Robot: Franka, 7 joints.
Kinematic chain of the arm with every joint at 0, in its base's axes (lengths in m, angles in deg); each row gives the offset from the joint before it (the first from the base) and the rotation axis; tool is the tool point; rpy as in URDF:
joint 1: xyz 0 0 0.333 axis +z
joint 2: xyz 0 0 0 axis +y
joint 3: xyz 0 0 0.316 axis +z
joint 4: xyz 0.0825 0 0 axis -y
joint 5: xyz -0.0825 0 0.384 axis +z
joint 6: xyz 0 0 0 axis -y
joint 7: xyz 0.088 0 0 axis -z
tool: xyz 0 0 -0.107 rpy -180 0 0
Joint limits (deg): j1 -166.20..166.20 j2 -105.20..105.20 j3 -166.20..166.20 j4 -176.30..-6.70 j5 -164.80..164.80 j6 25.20..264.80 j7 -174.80..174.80
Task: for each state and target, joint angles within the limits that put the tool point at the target. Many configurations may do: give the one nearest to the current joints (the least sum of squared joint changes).
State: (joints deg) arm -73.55 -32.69 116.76 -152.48 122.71 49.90 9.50
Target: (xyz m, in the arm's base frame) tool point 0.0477 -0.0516 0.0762
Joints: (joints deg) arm -86.60 -79.46 137.30 -176.30 97.06 67.20 9.50
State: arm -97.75 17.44 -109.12 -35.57 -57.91 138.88 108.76
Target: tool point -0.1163 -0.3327 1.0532
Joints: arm -84.73 35.04 -110.64 -15.80 -55.55 88.82 108.76
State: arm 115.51 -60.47 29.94 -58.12 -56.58 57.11 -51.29
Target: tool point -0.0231 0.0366 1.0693
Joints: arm 113.91 -32.91 15.84 -53.58 -62.36 73.55 -51.29
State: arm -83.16 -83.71 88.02 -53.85 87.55 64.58 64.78
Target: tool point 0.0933 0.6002 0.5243
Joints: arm -57.70 -64.90 74.30 -67.05 75.59 33.37 64.78
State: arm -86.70 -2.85 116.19 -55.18 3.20 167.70 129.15
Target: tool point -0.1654 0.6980 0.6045
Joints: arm -50.74 -23.30 147.16 -83.78 0.48 162.28 129.15
